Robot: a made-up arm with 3 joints. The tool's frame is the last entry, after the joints.
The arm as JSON. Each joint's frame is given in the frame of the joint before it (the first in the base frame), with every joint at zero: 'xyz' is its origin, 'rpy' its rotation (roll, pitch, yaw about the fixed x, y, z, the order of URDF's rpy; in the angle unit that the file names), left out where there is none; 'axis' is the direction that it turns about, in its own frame. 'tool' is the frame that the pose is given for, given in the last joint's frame.
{
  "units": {
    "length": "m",
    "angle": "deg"
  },
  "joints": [
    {
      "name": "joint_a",
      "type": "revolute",
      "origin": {
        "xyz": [
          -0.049,
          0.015,
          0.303
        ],
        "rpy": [
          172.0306,
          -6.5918,
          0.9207
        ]
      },
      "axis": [
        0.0,
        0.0,
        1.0
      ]
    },
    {
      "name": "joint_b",
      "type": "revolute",
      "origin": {
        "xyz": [
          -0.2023,
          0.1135,
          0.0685
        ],
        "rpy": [
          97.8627,
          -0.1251,
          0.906
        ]
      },
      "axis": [
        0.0,
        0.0,
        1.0
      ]
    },
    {
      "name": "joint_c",
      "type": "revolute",
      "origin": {
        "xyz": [
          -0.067,
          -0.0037,
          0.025
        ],
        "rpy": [
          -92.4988,
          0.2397,
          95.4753
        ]
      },
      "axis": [
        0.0,
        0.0,
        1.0
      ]
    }
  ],
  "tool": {
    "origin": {
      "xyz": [
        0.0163,
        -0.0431,
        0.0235
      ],
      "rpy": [
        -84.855,
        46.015,
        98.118
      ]
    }
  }
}
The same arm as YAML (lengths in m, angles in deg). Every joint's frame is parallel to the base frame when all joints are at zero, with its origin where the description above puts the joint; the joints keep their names.
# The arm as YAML. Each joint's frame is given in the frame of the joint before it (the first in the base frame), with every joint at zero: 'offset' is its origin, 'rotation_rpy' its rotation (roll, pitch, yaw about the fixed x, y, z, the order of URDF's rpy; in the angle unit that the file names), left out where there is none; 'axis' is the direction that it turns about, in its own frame. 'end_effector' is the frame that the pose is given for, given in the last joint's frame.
length_unit: m
angle_unit: deg
chain:
  - id: joint_a
    offset: [-0.049, 0.015, 0.303]
    axis: [0.115899, -0.136799, -0.983795]
  - id: joint_b
    offset: [-0.193, -0.125, -0.075]
    axis: [0.0, 1.0, 0.0]
  - id: joint_c
    offset: [-0.067, 0.025, -0.004]
    axis: [-0.998863, -0.043598, -0.019299]
end_effector:
  offset: [-0.025, 0.042, -0.017]
  rotation_rpy: [-0.16, -6.63, -41.26]

